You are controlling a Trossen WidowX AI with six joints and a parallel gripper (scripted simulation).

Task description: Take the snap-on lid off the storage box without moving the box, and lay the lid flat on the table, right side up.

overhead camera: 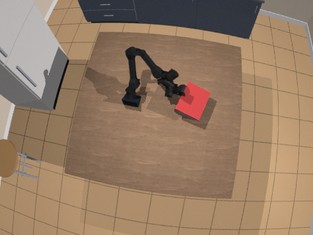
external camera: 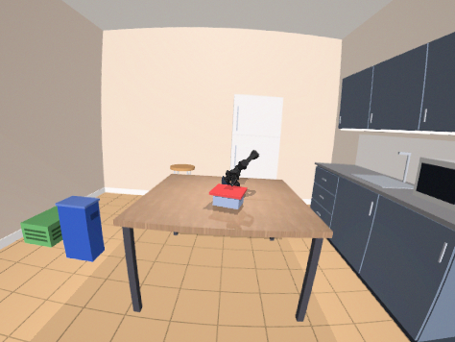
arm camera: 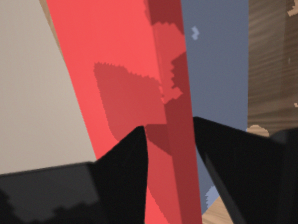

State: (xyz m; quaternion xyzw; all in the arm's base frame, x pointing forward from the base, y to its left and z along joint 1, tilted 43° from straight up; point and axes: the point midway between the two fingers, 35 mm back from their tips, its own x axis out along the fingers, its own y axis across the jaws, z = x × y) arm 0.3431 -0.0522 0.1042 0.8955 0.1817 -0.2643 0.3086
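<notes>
Right now my gripper tip is 70 mm short of the red lid and 30 mm to the left of it. Also, from my gripper tip: storage box 70 mm ahead, 30 mm to the right, 60 mm below.
</notes>
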